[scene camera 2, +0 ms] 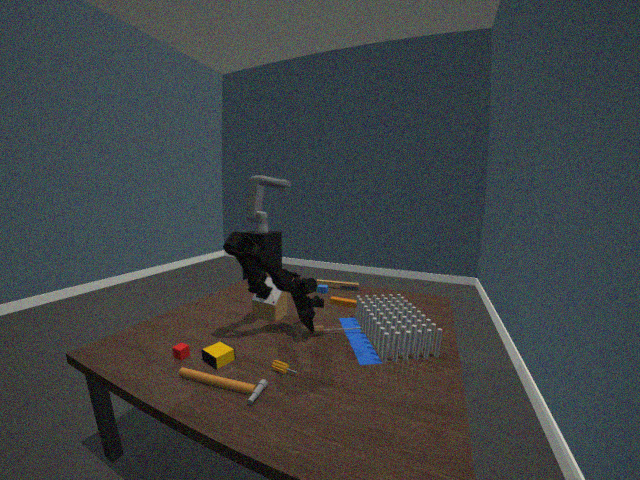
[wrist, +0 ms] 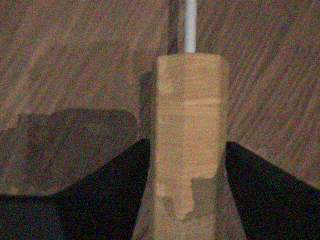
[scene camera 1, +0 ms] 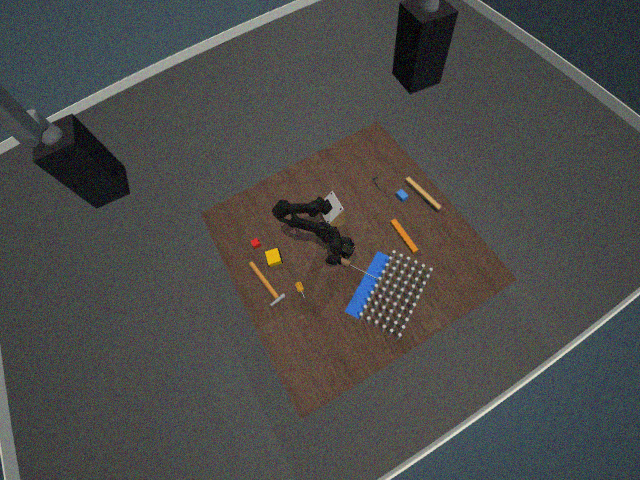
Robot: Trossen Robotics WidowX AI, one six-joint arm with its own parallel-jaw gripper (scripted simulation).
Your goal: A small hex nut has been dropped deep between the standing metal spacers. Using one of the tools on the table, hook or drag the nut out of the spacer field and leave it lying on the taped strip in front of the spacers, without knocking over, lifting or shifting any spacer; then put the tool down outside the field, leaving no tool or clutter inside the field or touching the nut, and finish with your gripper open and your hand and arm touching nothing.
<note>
In view: my gripper [wrist: 186,147], a rod [wrist: 189,91] and a hammer [scene camera 2: 234,385].
The wrist view misses the hammer: it is out of frame.
</note>
